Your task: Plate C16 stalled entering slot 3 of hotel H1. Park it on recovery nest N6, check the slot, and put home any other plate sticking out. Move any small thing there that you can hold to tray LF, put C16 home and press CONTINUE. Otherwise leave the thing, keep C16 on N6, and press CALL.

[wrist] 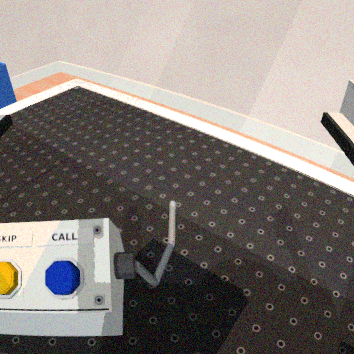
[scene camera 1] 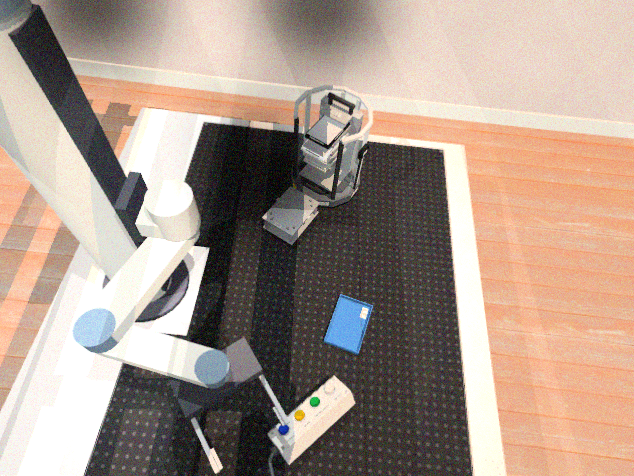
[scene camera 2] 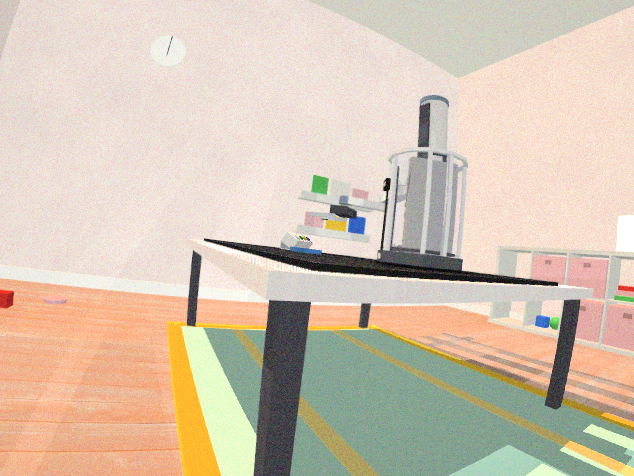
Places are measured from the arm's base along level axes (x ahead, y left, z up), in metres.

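Pixels of known places: gripper, fingertip midpoint: [wrist: 161, 94] [scene camera 1: 253, 446] [scene camera 2: 315, 215].
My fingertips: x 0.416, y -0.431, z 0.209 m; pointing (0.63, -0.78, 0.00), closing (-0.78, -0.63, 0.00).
Behind a point stands the place of what it marks.
My gripper [scene camera 1: 249, 441] @(x 0.416, y -0.431, z 0.209 m) is wide open with nothing between its fingers; one fingertip overlaps the blue-button end of the button box [scene camera 1: 320, 421] @(x 0.560, y -0.349, z 0.088 m) [scene camera 2: 294, 241] @(x 0.600, y -0.241, z 0.055 m) [wrist: 93, 259] @(x 0.465, y -0.400, z 0.081 m) in scene view 1. The blue CALL button [wrist: 62, 278] @(x 0.468, y -0.374, z 0.082 m) [scene camera 1: 283, 429] @(x 0.471, y -0.376, z 0.084 m) is low left in the wrist view, beside the yellow SKIP button [wrist: 6, 278] @(x 0.500, y -0.342, z 0.082 m) [scene camera 1: 299, 415] @(x 0.507, y -0.340, z 0.084 m). The green button [scene camera 1: 314, 401] @(x 0.541, y -0.304, z 0.082 m) is further along. The caged hotel [scene camera 1: 333, 176] @(x 0.535, y 0.450, z 0.071 m) [scene camera 2: 419, 260] @(x 0.597, y 0.563, z 0.035 m) holds several grey plates; slot 3 and C16's label cannot be read. A low grey block [scene camera 1: 290, 211] @(x 0.405, y 0.280, z 0.072 m), apparently the nest, stands before it. The blue tray [scene camera 1: 349, 323] @(x 0.626, y -0.061, z 0.015 m) [scene camera 2: 305, 250] @(x 0.655, y 0.008, z 0.022 m) shows no object inside.
The black perforated mat [scene camera 1: 409, 266] @(x 0.813, y 0.158, z 0.012 m) [wrist: 190, 165] @(x 0.533, y -0.609, z 0.013 m) covers much of the white-edged table [scene camera 2: 409, 293] @(x 0.799, y 0.750, z -0.022 m). The arm column [scene camera 1: 66, 153] @(x 0.055, y -0.051, z 0.642 m) [scene camera 2: 439, 122] @(x 0.029, y 0.069, z 0.742 m) stands at the left in scene view 1. A cable [wrist: 172, 225] @(x 0.476, y -0.503, z 0.020 m) leaves the box end. A thin black post [scene camera 2: 385, 215] @(x 0.613, y 0.424, z 0.152 m) stands beside the hotel.
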